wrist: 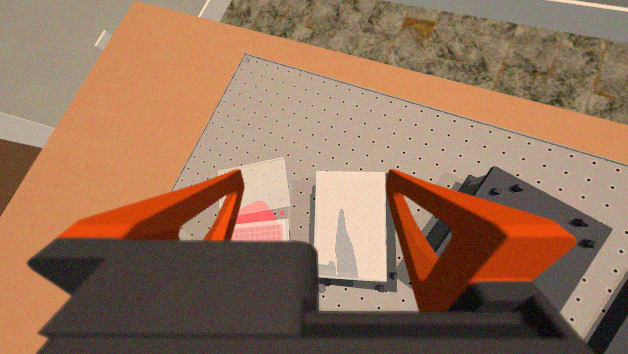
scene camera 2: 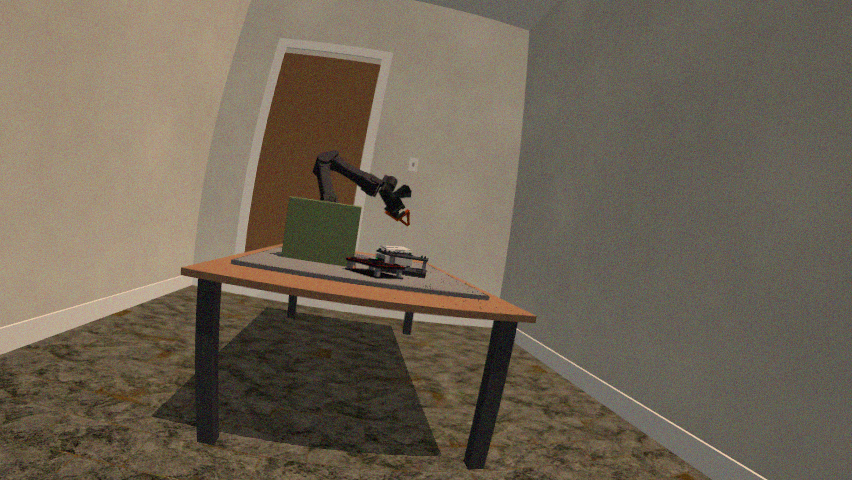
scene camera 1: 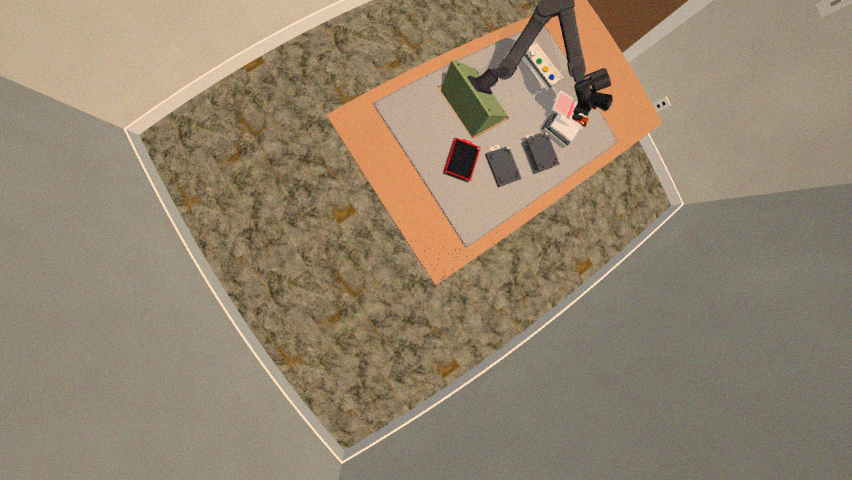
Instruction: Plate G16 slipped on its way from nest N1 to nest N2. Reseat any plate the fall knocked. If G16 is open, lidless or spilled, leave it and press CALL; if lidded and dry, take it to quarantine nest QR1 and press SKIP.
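Places are measured from the arm's base along level axes (x ahead, y left, z up), in centimetres.
Where they show: gripper, fingertip midpoint: (wrist: 314, 177) (scene camera 2: 403, 223) (scene camera 1: 589, 117); arm's base, origin of the base link: (scene camera 2: 319, 225) (scene camera 1: 479, 86).
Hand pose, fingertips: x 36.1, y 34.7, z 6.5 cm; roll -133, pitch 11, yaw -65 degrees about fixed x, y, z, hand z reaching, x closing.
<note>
Each offset is from my fingertips to the top centre of the thing. "spot": to the spot under its first point. Level surfaces: height alone.
A plate with pink-red wells @(dz -18.3, dx -13.0, dy +9.2 cm) (scene camera 1: 563, 102) (wrist: 257, 232) lies without a lid on the mat; its label is not readable. A red spill @(spot: dz -19.6, dx -8.1, dy +11.6 cm) (wrist: 255, 215) touches its edge, and a clear lid @(dz -18.9, dx -4.1, dy +14.2 cm) (wrist: 262, 177) lies apart just beyond. A white-topped plate @(dz -11.2, dx -2.2, dy -3.2 cm) (scene camera 1: 566, 128) (scene camera 2: 394, 248) (wrist: 350, 225) sits over a dark nest beside it, with the nest showing unevenly around its edges; I cannot tell whether it is fully seated. My gripper (scene camera 1: 581, 121) (scene camera 2: 400, 217) (wrist: 314, 177) is open and empty, well above the plates. In the wrist view its right fingertip overlaps the white plate's far right corner.
Two dark nests @(spot: dz -14.1, dx +1.8, dy -21.7 cm) (scene camera 1: 540, 152) @(spot: dz -17.8, dx -2.4, dy -40.2 cm) (scene camera 1: 502, 165) and a red-rimmed black nest @(dz -15.1, dx -13.9, dy -55.8 cm) (scene camera 1: 462, 159) stand in a row on the perforated grey mat @(dz -19.7 cm) (scene camera 1: 417, 113) (wrist: 350, 115). A tall green block (scene camera 1: 471, 101) (scene camera 2: 321, 230) stands near the arm. A white panel @(dz -11.3, dx -34.4, dy +8.5 cm) (scene camera 1: 545, 61) carries coloured buttons.
</note>
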